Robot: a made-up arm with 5 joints.
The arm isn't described. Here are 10 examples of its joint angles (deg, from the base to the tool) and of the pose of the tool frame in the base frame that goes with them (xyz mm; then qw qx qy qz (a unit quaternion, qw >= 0)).
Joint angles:
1: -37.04 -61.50 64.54 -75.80 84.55
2: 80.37 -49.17 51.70 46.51 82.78
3: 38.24 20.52 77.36 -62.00 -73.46
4: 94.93 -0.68 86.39 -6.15 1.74
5: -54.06 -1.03 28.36 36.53 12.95
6: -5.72 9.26 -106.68 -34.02 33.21
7: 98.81 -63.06 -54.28 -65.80 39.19
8: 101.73 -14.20 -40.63 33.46 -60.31
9: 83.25 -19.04 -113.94 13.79 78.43
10: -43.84 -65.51 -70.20 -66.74 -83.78
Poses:
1: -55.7 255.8 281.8 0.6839 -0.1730 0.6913 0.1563
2: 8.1 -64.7 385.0 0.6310 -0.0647 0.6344 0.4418
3: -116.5 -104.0 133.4 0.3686 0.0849 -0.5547 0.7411
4: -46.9 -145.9 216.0 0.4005 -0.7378 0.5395 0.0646
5: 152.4 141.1 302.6 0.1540 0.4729 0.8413 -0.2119
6: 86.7 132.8 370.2 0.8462 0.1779 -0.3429 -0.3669
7: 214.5 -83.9 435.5 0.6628 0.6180 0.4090 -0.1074
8: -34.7 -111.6 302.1 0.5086 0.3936 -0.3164 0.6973
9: -47.6 -79.9 357.7 0.5763 0.7110 -0.3855 0.1170
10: -36.0 -46.7 422.9 0.4900 0.8363 -0.0197 0.2451
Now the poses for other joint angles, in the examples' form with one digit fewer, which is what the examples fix.
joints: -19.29 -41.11 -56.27 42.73 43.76
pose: 53 131 340 0.097 0.024 -0.970 -0.220
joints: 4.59 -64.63 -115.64 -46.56 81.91
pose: 114 -45 405 0.567 0.445 -0.128 -0.681
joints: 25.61 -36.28 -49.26 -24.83 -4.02
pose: -62 -20 436 0.668 0.659 -0.343 -0.042
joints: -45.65 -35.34 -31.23 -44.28 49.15
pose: -31 135 439 0.052 0.263 -0.820 -0.505
